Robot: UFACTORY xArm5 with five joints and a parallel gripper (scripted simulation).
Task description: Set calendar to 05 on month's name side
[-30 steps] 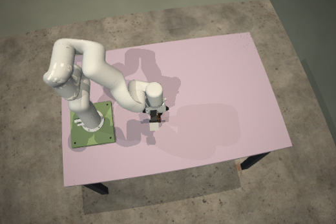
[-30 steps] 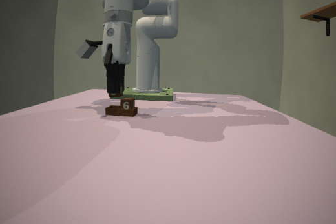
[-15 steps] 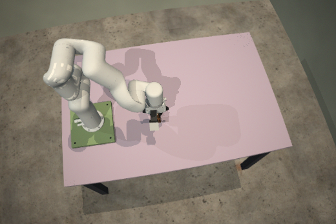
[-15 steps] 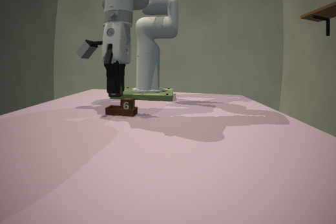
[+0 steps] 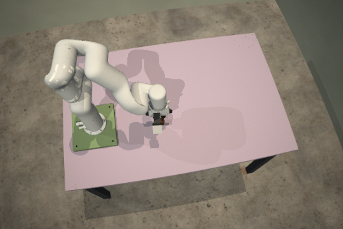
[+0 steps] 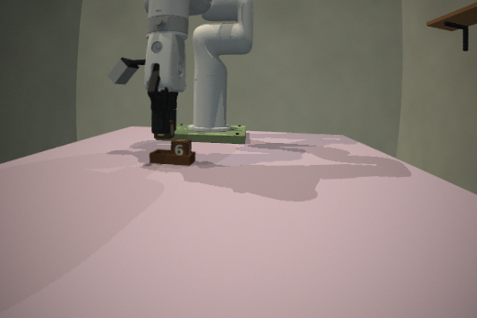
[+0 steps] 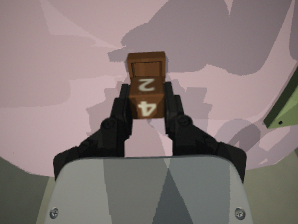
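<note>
Right now my hand is 20 mm to the right of the brown calendar tray and 60 mm above it. The rest, counted from my hand: cube 20 mm below.
</note>
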